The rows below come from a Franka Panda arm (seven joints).
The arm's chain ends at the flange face. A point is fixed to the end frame.
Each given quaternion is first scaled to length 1.
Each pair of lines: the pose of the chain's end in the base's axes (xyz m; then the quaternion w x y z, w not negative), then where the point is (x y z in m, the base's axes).
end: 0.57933, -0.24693, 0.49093, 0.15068, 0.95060, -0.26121, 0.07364
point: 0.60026 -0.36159 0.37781
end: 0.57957, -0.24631, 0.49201, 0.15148, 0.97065, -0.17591, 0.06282
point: 0.61394 -0.35655 0.37778
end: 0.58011, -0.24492, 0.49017, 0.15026, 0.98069, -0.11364, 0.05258
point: 0.62304 -0.35032 0.37428
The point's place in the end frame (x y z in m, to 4 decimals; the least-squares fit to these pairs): 0.0475 0.0549 0.1453
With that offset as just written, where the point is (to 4 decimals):
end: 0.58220, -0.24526, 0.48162, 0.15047, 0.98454, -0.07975, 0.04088
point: 0.6278 -0.3478 0.3643
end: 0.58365, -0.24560, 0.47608, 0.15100, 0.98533, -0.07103, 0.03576
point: 0.6294 -0.3476 0.3582
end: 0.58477, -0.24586, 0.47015, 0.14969, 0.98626, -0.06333, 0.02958
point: 0.6302 -0.3468 0.3513
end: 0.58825, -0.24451, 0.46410, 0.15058, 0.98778, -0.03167, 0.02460
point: 0.6374 -0.3429 0.3446
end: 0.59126, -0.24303, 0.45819, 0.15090, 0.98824, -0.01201, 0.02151
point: 0.6427 -0.3396 0.3382
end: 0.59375, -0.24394, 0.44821, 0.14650, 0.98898, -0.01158, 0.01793
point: 0.6443 -0.3395 0.3270
